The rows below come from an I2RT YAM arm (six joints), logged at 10 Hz.
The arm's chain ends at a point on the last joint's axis. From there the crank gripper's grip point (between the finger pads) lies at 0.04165 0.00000 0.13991 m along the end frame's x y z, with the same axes.
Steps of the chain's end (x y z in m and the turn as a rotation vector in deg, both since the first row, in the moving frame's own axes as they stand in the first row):
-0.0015, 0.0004, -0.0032, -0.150, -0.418, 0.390
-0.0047, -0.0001, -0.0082, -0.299, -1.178, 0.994
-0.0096, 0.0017, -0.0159, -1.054, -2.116, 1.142
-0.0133, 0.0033, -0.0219, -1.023, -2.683, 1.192
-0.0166, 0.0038, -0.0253, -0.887, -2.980, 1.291
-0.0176, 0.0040, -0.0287, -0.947, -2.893, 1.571
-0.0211, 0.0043, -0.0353, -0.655, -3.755, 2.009
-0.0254, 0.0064, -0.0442, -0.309, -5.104, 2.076
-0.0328, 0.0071, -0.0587, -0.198, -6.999, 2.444
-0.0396, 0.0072, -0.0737, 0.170, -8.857, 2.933
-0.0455, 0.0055, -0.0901, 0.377, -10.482, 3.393
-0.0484, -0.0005, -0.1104, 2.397, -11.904, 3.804
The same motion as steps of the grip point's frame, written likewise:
-0.0025, 0.0010, -0.0029, -0.150, -0.418, 0.390
-0.0076, 0.0013, -0.0074, -0.299, -1.178, 0.994
-0.0148, 0.0051, -0.0145, -1.054, -2.116, 1.142
-0.0199, 0.0066, -0.0201, -1.023, -2.683, 1.192
-0.0240, 0.0068, -0.0233, -0.887, -2.980, 1.291
-0.0248, 0.0074, -0.0268, -0.947, -2.893, 1.571
-0.0304, 0.0072, -0.0329, -0.655, -3.755, 2.009
-0.0381, 0.0084, -0.0411, -0.309, -5.104, 2.076
-0.0502, 0.0090, -0.0547, -0.198, -6.999, 2.444
-0.0617, 0.0083, -0.0690, 0.170, -8.857, 2.933
-0.0717, 0.0063, -0.0849, 0.377, -10.482, 3.393
-0.0780, -0.0047, -0.1049, 2.397, -11.904, 3.804

